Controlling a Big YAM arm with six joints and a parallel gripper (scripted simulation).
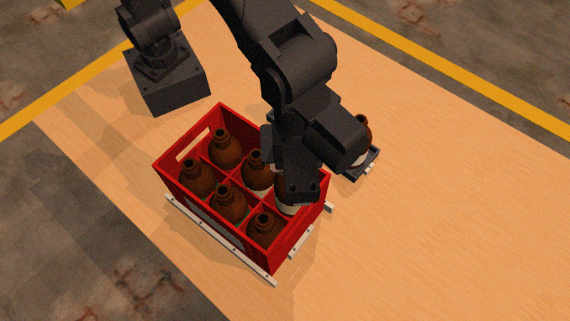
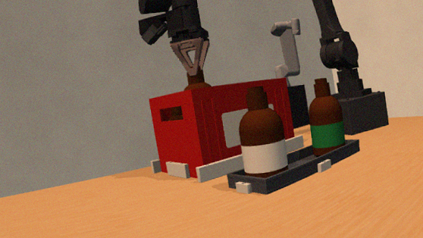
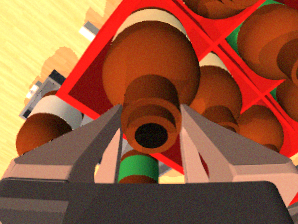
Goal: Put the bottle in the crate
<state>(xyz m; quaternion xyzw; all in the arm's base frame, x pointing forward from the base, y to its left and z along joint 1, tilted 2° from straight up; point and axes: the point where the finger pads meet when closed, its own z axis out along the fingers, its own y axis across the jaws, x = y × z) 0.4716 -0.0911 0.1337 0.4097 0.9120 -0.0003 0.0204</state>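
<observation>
The red crate is 13 cm below my hand, 9 cm behind it and 4 cm to the right of it. Round my hand: dark tray: 20 cm to the left, 20 cm below, 7 cm behind.
</observation>
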